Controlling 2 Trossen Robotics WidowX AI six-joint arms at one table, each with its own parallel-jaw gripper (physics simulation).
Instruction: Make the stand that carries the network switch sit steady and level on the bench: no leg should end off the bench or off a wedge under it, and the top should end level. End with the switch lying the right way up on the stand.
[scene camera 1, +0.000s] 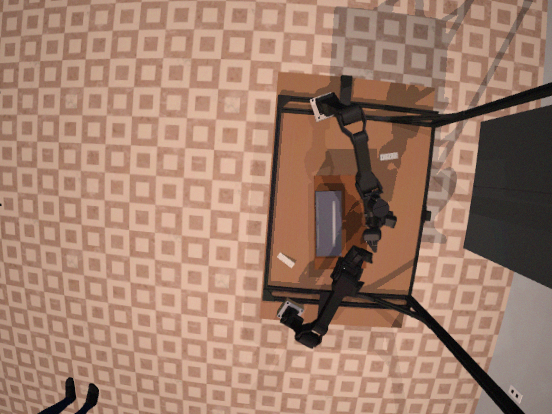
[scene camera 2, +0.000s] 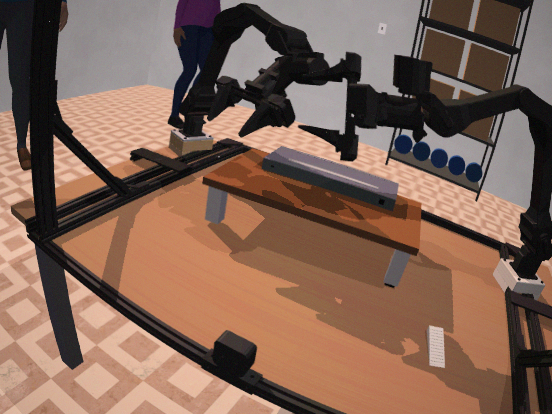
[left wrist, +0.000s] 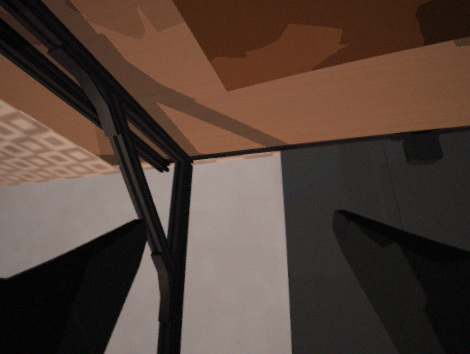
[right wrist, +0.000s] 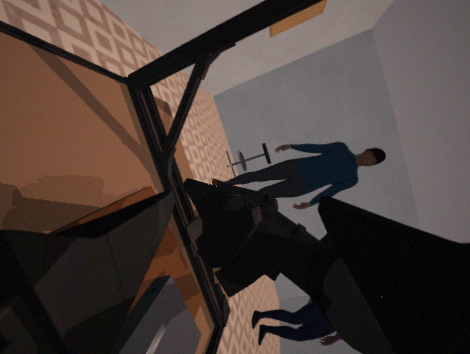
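Pixels of known places: left gripper, fingertip midpoint: (scene camera 1: 367, 272) (scene camera 2: 222, 127) (left wrist: 240, 224) (right wrist: 204, 183); right gripper, fingertip midpoint: (scene camera 1: 376, 246) (scene camera 2: 300, 100) (right wrist: 247, 200); left arm's base, origin of the base link: (scene camera 1: 290, 313) (scene camera 2: 191, 133); right arm's base, origin of the base link: (scene camera 1: 324, 106) (scene camera 2: 523, 271).
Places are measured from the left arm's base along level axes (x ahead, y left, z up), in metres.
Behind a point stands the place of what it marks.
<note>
The stand (scene camera 1: 325, 183) {y 0.195, x 0.623, z 0.044 m} (scene camera 2: 240, 172) {y -0.083, x 0.391, z 0.044 m} (left wrist: 280, 45) {y -0.124, x 0.414, z 0.044 m} has a brown top and grey legs; two near legs show in scene camera 2, the far ones are hidden. Its exact level and foot contact cannot be told. The grey switch (scene camera 1: 328, 223) {y 0.097, x 0.482, z 0.072 m} (scene camera 2: 330, 175) {y 0.058, x 0.500, z 0.072 m} (right wrist: 162, 322) {y 0.017, x 0.411, z 0.073 m} lies flat on it. One white wedge-like strip (scene camera 1: 286, 260) {y 0.149, x 0.211, z -0.051 m} lies lower left of the stand, another (scene camera 1: 389, 156) {y -0.013, x 0.890, z -0.050 m} (scene camera 2: 436, 346) {y -0.014, x 0.890, z -0.050 m} off its opposite corner. My left gripper (scene camera 1: 365, 254) (scene camera 2: 227, 126) {y -0.144, x 0.394, z 0.143 m} (left wrist: 240, 224) {y -0.144, x 0.394, z 0.143 m} is open and empty above the stand's end. My right gripper (scene camera 1: 372, 247) {y -0.077, x 0.512, z 0.229 m} (scene camera 2: 301, 101) {y -0.077, x 0.512, z 0.229 m} is open and empty, raised above the stand.
A black frame (scene camera 1: 274, 200) {y 0.351, x 0.434, z -0.040 m} (scene camera 2: 135, 310) {y -0.387, x 0.587, z -0.063 m} edges the bench (scene camera 1: 295, 150) {y 0.381, x 0.686, z -0.058 m} (scene camera 2: 175, 280) {y -0.295, x 0.546, z -0.057 m}, with uprights at corners. A dark camera-like box (scene camera 2: 235, 352) {y -0.321, x 0.757, z -0.008 m} sits on the near rail. The two grippers are close together and overlap in scene camera 2. People and a shelf unit stand beyond.
</note>
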